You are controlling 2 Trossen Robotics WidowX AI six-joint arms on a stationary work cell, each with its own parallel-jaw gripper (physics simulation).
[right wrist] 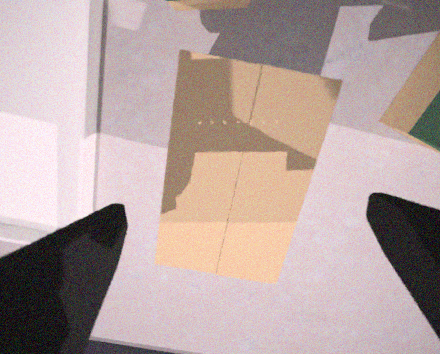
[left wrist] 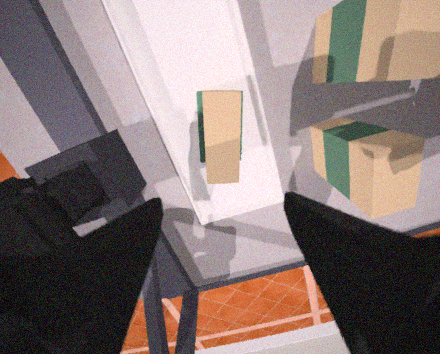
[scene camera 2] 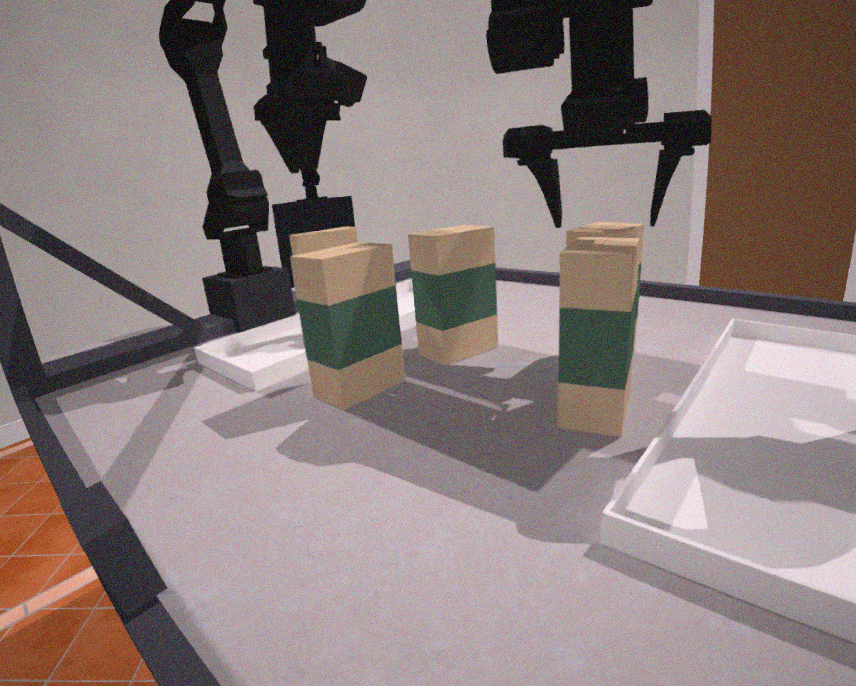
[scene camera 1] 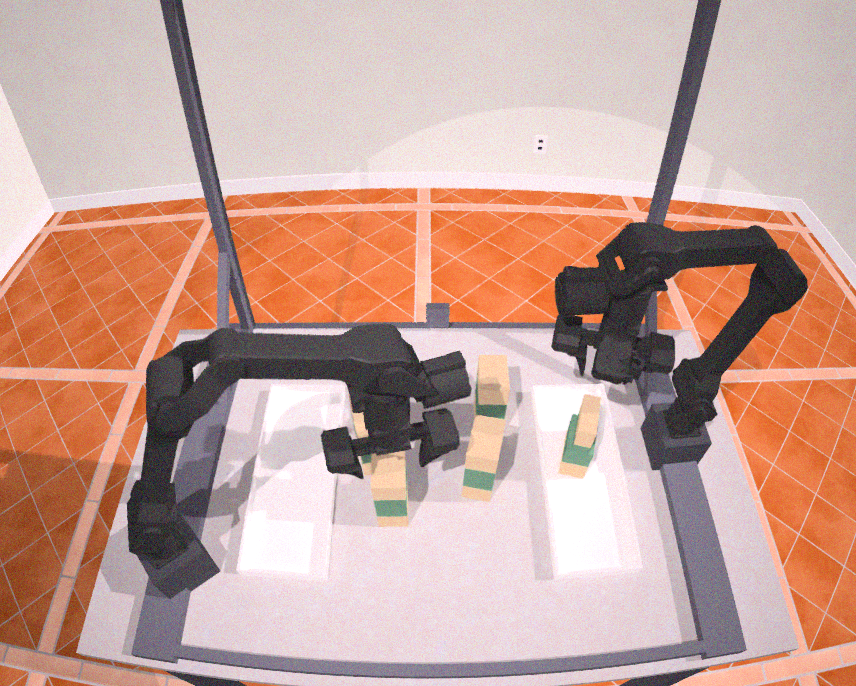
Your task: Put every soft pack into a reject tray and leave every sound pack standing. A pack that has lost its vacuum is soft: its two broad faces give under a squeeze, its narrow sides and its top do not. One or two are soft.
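Frame: origin at the left arm's base, x ahead, y left, z up, level; metres.
Seen in the pictures: left gripper, fingertip midpoint: (left wrist: pixel 223 202) (scene camera 2: pixel 303 171) (scene camera 1: pixel 602 378); right gripper, fingertip midpoint: (right wrist: pixel 246 209) (scene camera 2: pixel 604 226) (scene camera 1: pixel 391 470); left arm's base at its link origin: (left wrist: pixel 77 189) (scene camera 2: pixel 244 272) (scene camera 1: pixel 682 423); right arm's base at its link origin: (scene camera 1: pixel 164 544).
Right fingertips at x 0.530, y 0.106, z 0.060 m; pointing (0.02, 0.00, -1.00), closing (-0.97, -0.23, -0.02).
Observation:
Pixels of each thing's middle, then the offset from my right fingertips to it.
- pack at the middle of its body: (left wrist: pixel 220 127) (scene camera 1: pixel 581 437) dx -0.326, dy -0.094, dz -0.066 m
- picture-right tray at the middle of its body: (scene camera 2: pixel 352 320) (left wrist: pixel 202 96) (scene camera 1: pixel 583 473) dx -0.337, dy -0.056, dz -0.129 m
- empty white tray at the middle of its body: (scene camera 2: pixel 788 412) (scene camera 1: pixel 294 474) dx +0.183, dy -0.066, dz -0.129 m
Five tan packs with green bands show. One pack (scene camera 1: pixel 578 444) (left wrist: pixel 223 135) stands in the picture-right tray (scene camera 1: pixel 628 543) (left wrist: pixel 150 116). One (scene camera 1: pixel 491 382) (scene camera 2: pixel 348 321) stands at centre back, another (scene camera 1: pixel 483 457) (scene camera 2: pixel 454 296) in front of it. A fourth (scene camera 1: pixel 390 493) (right wrist: pixel 235 190) is at front left; a fifth (scene camera 1: pixel 359 426) (scene camera 2: pixel 594 343) behind it is partly hidden. My right gripper (scene camera 1: pixel 392 468) (scene camera 2: pixel 605 225) (right wrist: pixel 246 209) is open over the fourth pack, a finger to either side in the wrist view. My left gripper (scene camera 2: pixel 309 175) (left wrist: pixel 223 202) is open and empty behind the tray pack, high up.
An empty white tray (scene camera 1: pixel 332 500) (scene camera 2: pixel 714 560) (right wrist: pixel 93 100) lies at picture left in scene camera 1, beside the fourth and fifth packs. A dark frame bar (scene camera 1: pixel 428 660) runs along the front, and upright posts (scene camera 1: pixel 196 128) (scene camera 1: pixel 682 121) stand at the back.

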